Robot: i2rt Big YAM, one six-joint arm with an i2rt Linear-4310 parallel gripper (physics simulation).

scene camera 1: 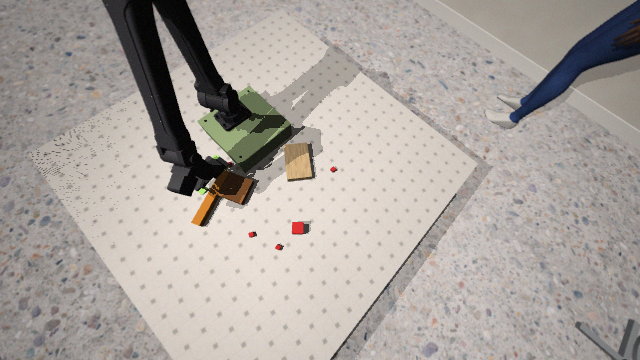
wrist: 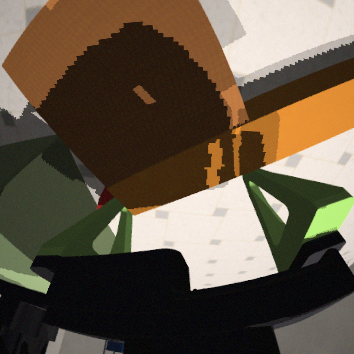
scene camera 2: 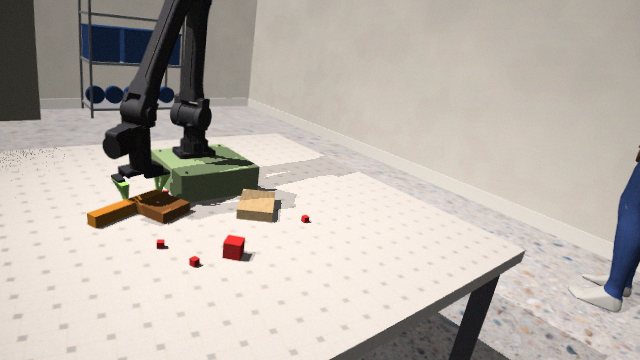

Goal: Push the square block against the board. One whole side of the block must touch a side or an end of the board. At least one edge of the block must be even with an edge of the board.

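Where they show: gripper, fingertip midpoint: [scene camera 1: 217, 179] [wrist: 183, 183] [scene camera 2: 142, 199]; arm's base, link origin: [scene camera 1: 233, 116] [wrist: 35, 295] [scene camera 2: 193, 153].
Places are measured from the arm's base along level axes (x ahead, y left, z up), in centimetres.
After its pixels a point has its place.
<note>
The brown square block [scene camera 1: 235, 186] {x 21.6, y -16.6, z -5.7 cm} [scene camera 2: 164, 201] {x 21.2, y -16.4, z -5.7 cm} [wrist: 165, 45] {x 23.0, y -19.4, z -5.7 cm} lies flat against one long side of the orange board [scene camera 1: 205, 211] {x 22.4, y -29.9, z -5.5 cm} [scene camera 2: 112, 212] {x 23.0, y -30.0, z -6.0 cm} [wrist: 310, 120] {x 19.9, y -27.1, z -5.5 cm}. No gap shows between them in the wrist view. At the end near the green base, the block's edge and the board's end look about in line. The board's other end reaches well past the block. My gripper [scene camera 1: 212, 175] {x 13.8, y -20.1, z -7.6 cm} [scene camera 2: 142, 193] {x 13.8, y -20.1, z -7.6 cm} [wrist: 183, 183] {x 13.8, y -20.1, z -7.6 cm} is open and empty, low at the board's other long side, away from the block. Both fingertips are close to that side; whether they touch it is unclear. Shadow covers much of the block.
The green base [scene camera 1: 250, 135] {x 11.0, y -0.2, z -0.1 cm} [scene camera 2: 215, 182] {x 17.8, y -0.2, z -3.3 cm} [wrist: 35, 185] {x 16.7, y -10.6, z -4.1 cm} stands close by. A small red cube [wrist: 103, 198] {x 12.5, y -13.0, z -7.2 cm} is partly hidden near the board's end. A light wooden block [scene camera 1: 298, 162] {x 29.7, y 7.8, z -5.7 cm} [scene camera 2: 256, 202] {x 30.0, y 7.1, z -5.7 cm}, a larger red cube [scene camera 1: 298, 228] {x 49.5, y -9.4, z -4.6 cm} [scene camera 2: 233, 248] {x 50.8, y -10.5, z -5.6 cm} and several small red cubes lie farther off.
</note>
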